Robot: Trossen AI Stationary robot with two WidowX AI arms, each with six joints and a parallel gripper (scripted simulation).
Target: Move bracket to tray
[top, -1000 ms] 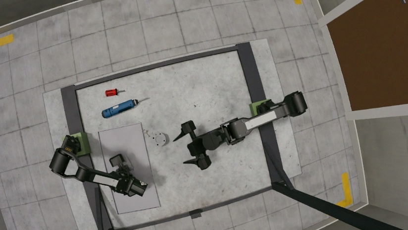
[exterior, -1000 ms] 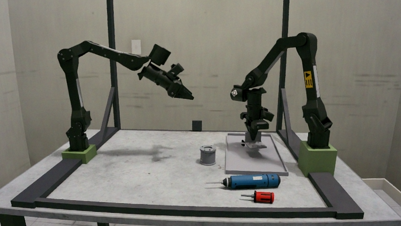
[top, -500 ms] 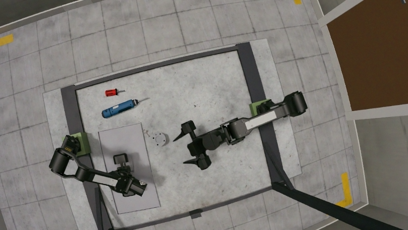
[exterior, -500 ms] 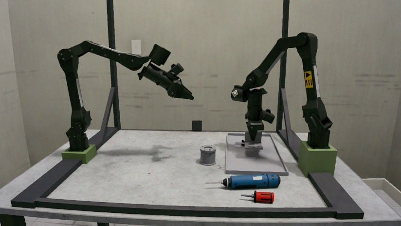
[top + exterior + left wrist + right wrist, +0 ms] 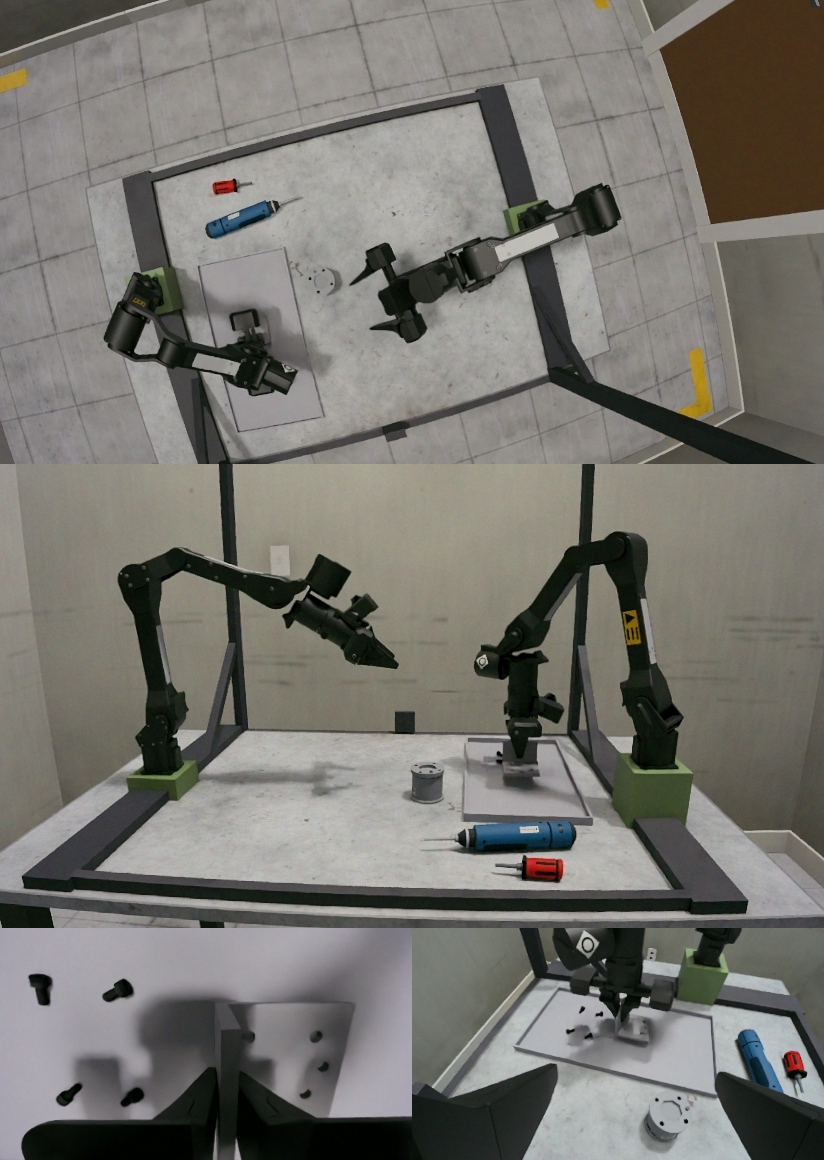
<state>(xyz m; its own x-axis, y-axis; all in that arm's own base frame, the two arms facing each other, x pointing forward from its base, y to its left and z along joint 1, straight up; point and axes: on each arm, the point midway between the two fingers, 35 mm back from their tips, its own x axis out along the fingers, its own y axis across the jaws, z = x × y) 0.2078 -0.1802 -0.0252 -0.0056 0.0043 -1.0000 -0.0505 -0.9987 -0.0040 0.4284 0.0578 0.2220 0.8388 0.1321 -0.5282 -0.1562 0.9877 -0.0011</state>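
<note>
Now: left hand 70 mm above the flat grey tray and 10 mm short of it. The rest, counted from my left hand: grey l-shaped bracket 40 mm below, 30 mm ahead; red stubby screwdriver 380 mm ahead, 60 mm below; grey cylindrical joint module 180 mm to the right, 130 mm ahead, 50 mm below.
</note>
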